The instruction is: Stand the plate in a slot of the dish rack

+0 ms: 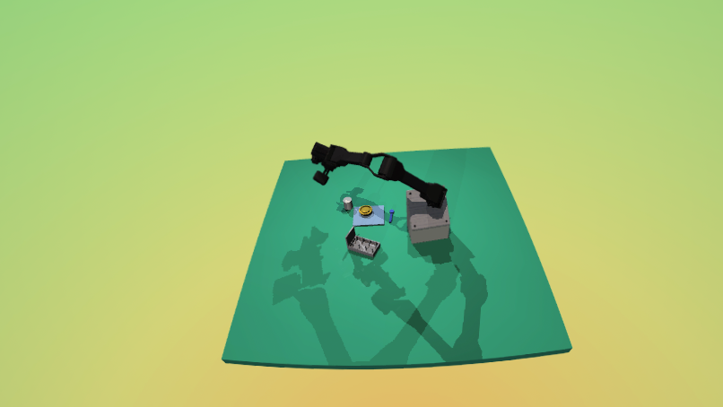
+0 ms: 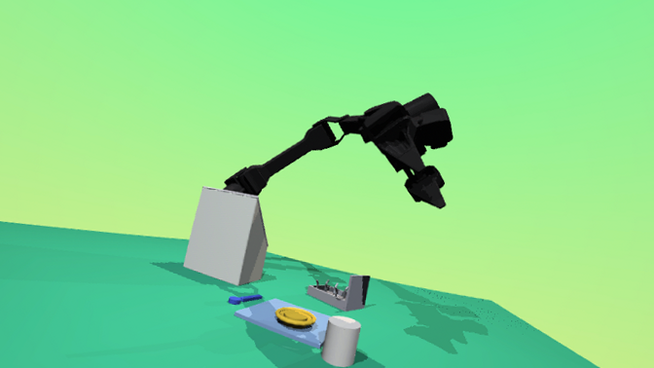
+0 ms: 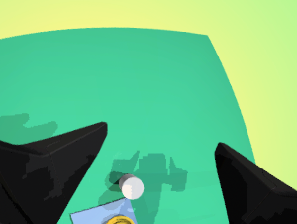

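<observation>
My gripper tip is now 220 mm above the yellow plate, 170 mm past it and 70 mm to the right of it. Round my gripper tip: grey dish rack (290 mm to the left, 220 mm below, 140 mm behind); blue spoon (290 mm behind, 240 mm below, 110 mm to the left); white cup (220 mm below, 90 mm behind, 10 mm to the left).
</observation>
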